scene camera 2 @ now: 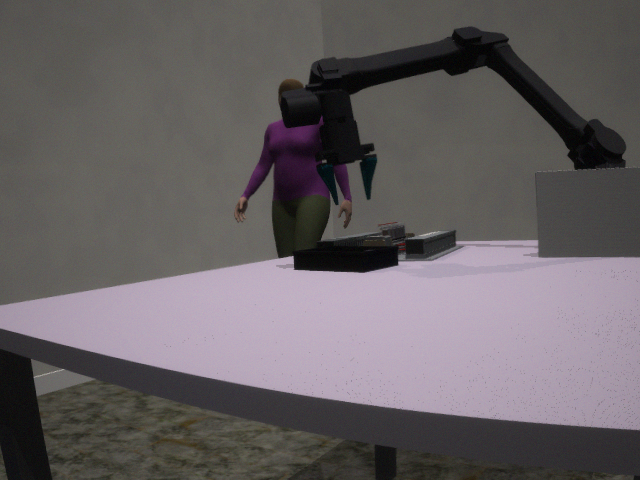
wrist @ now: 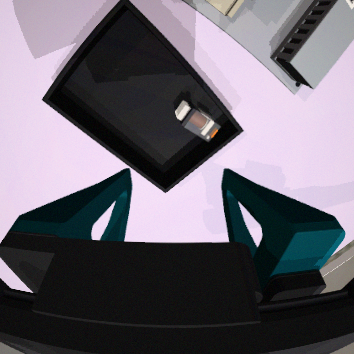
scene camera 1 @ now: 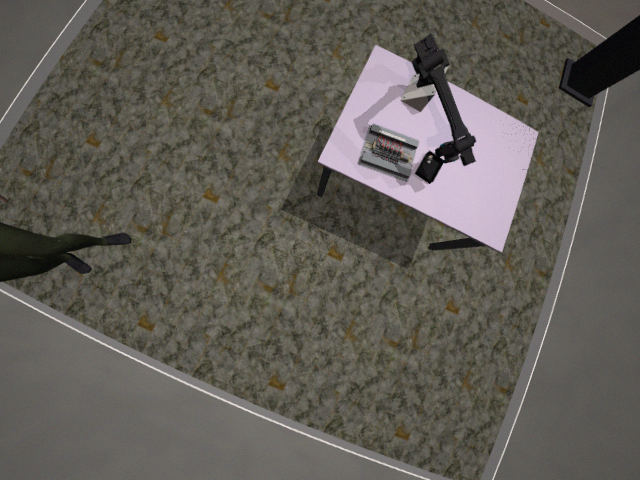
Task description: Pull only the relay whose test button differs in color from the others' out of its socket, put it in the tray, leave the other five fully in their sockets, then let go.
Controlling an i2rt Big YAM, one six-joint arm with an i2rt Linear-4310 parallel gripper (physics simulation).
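Places are measured from the arm's base along level axes (x right, y ahead, z up), in centimetres.
Where they show: gripper, fingertip midpoint: (scene camera 2: pixel 353 202) (wrist: pixel 176 176); arm's base, link origin: (scene camera 2: pixel 605 202) (scene camera 1: pixel 428 80).
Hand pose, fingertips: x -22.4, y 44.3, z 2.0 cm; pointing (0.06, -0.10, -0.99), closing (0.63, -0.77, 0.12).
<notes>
Things, the pixels of their top centre, and the offset from my fingertips. "*": a spot on its surface instead. Level surfaces: height alone.
- relay, top centre: (wrist: pixel 198 124) dx +1.8, dy -2.8, dz -8.9 cm
- black tray, top centre: (wrist: pixel 147 112) (scene camera 2: pixel 345 248) (scene camera 1: pixel 431 166) dx -0.1, dy +2.1, dz -8.5 cm
- panel, surface spot: (wrist: pixel 250 45) * dx +11.2, dy -2.3, dz -11.7 cm
- pink table, surface height: dz -12.0 cm
A relay (wrist: pixel 201 124) with an orange test button lies on its side in the black tray (wrist: pixel 104 146) (scene camera 2: pixel 330 261) (scene camera 1: pixel 419 175), near one corner. My gripper (wrist: pixel 176 176) (scene camera 2: pixel 353 201) is open and empty, raised above the table beside the tray. The other relays (scene camera 1: pixel 391 148) (scene camera 2: pixel 392 230) stand in a row on the grey panel, among red wires; their test buttons and how deep they sit are too small to tell. In the wrist view a corner of the panel (wrist: pixel 250 45) shows, and the row of relays does not.
The panel's grey wire ducts (scene camera 1: pixel 386 167) (scene camera 2: pixel 431 243) run along both sides of the relay row, close beside the tray. The arm's grey base block (scene camera 2: pixel 584 217) stands on the pink table (scene camera 2: pixel 310 320) (scene camera 1: pixel 475 191). A person (scene camera 2: pixel 297 160) stands beyond the table.
</notes>
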